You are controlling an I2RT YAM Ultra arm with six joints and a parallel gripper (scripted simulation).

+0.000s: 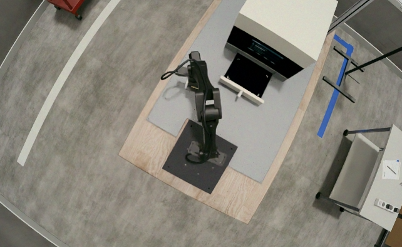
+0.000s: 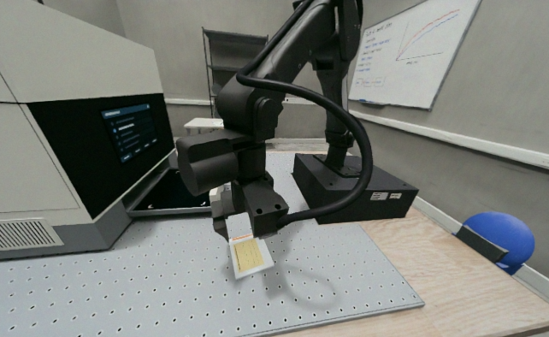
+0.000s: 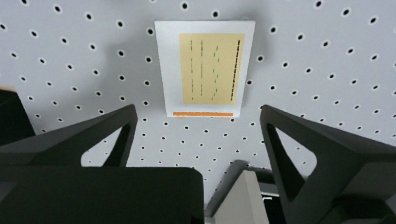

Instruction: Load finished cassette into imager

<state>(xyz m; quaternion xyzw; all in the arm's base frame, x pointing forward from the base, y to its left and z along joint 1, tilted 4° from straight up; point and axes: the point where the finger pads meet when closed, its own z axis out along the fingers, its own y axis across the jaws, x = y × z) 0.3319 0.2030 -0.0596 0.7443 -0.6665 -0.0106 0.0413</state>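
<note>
Right now the finished cassette is 10 mm ahead of my hand and 60 mm below it. The rest, counted from my hand: drawer (180 mm ahead, 270 mm to the right, 10 mm below).
</note>
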